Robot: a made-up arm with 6 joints.
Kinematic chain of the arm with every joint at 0, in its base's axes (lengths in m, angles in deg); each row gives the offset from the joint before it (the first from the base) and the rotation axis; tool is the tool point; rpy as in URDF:
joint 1: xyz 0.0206 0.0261 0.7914 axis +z
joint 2: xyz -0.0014 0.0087 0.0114 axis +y
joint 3: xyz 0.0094 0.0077 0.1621 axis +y
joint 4: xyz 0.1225 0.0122 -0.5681 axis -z
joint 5: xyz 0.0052 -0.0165 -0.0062 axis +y
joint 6: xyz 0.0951 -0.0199 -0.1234 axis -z
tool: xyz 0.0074 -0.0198 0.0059 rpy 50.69 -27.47 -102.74
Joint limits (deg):
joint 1: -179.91..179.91
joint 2: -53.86..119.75
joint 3: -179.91..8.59
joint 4: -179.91..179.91
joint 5: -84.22..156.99
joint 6: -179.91..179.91
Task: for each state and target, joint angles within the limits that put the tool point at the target. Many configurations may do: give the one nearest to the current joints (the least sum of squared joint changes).
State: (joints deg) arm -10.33 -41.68 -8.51 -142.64 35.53 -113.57
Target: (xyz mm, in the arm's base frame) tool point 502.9 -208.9 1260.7
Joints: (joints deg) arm -30.34 -53.15 -54.01 -140.92 47.97 -111.83
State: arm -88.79 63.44 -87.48 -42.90 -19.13 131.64
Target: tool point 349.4 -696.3 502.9
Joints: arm -70.23 73.90 -119.20 -41.52 -3.53 131.30
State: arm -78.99 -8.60 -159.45 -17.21 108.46 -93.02
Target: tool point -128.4 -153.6 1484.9
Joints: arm -110.51 -7.56 -148.23 -30.49 135.69 -91.57
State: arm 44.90 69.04 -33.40 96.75 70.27 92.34
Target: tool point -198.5 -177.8 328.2
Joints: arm 65.48 65.47 -20.35 88.34 74.19 92.37
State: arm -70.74 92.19 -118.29 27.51 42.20 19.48
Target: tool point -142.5 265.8 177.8
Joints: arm -55.73 108.66 -66.76 26.20 61.22 23.61
